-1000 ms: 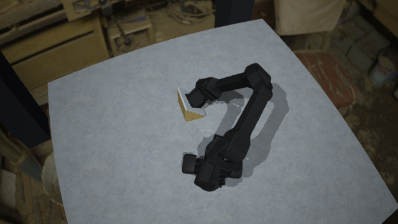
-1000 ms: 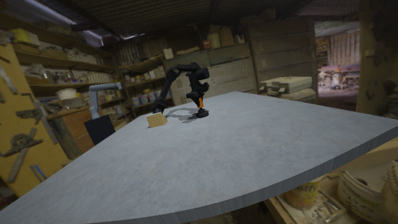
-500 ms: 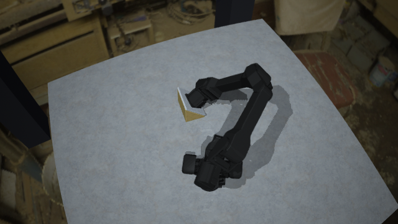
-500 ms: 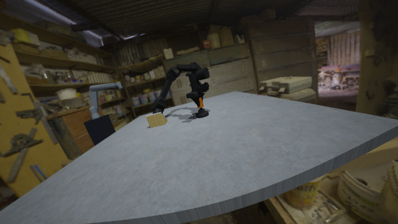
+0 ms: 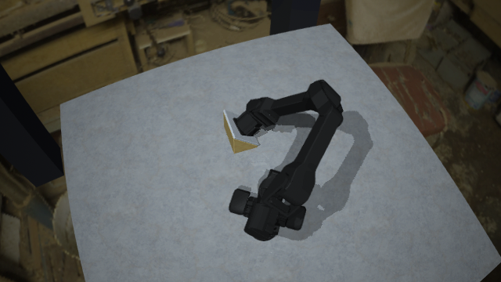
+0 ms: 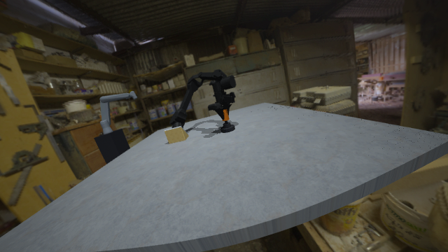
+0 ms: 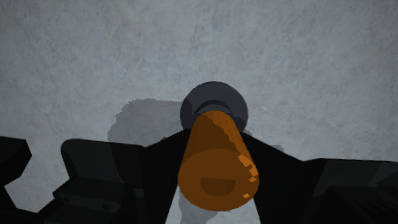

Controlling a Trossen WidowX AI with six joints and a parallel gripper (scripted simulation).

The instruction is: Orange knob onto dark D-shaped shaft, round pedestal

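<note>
The orange knob is 2 cm above my gripper tip. Round my gripper tip: dark round pedestal: 4 cm below.
</note>
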